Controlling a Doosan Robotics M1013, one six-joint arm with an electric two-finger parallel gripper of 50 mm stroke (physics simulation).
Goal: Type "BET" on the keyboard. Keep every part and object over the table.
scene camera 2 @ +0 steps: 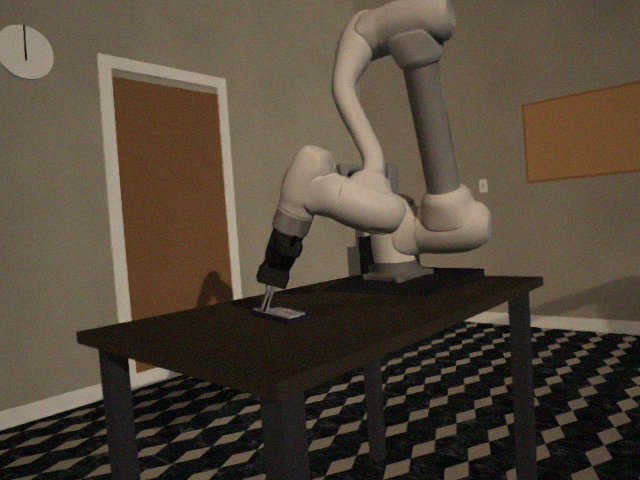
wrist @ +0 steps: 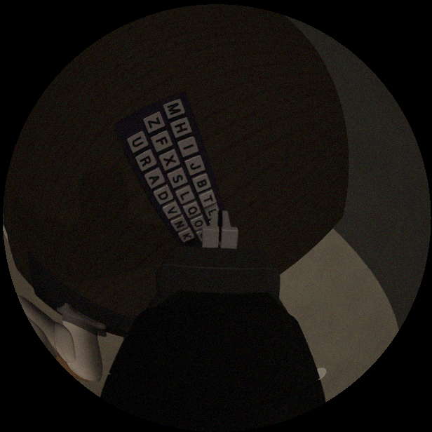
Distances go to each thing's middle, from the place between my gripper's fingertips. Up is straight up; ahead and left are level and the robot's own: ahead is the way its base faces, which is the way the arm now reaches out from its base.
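Scene:
I see that the keyboard (wrist: 162, 141) is 4 cm to the left of my hand, 2 cm behind it and 1 cm below it.

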